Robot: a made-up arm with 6 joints. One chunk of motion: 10 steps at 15 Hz.
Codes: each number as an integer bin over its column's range. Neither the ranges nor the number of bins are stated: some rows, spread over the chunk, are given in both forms.
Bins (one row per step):
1: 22 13 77 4 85 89
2: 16 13 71 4 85 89
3: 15 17 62 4 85 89
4: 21 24 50 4 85 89
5: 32 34 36 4 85 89
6: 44 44 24 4 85 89
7: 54 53 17 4 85 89
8: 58 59 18 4 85 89
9: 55 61 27 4 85 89
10: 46 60 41 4 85 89
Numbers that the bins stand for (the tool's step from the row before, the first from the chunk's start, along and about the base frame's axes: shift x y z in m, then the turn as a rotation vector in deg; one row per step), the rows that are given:
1: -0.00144 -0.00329 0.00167 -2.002 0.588 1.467
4: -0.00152 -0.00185 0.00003 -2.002 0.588 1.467
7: 0.00082 0.00196 -0.00197 -2.002 0.588 1.467
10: 0.00025 0.00288 -0.00052 -2.002 0.588 1.467
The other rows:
2: -0.00187 -0.00329 0.00130 -2.002 0.588 1.467
3: -0.00194 -0.00277 0.00076 -2.002 0.588 1.467
5: -0.00074 -0.00054 -0.00082 -2.002 0.588 1.467
6: 0.00011 0.00078 -0.00155 -2.002 0.588 1.467
8: 0.00110 0.00275 -0.00191 -2.002 0.588 1.467
9: 0.00089 0.00301 -0.00136 -2.002 0.588 1.467

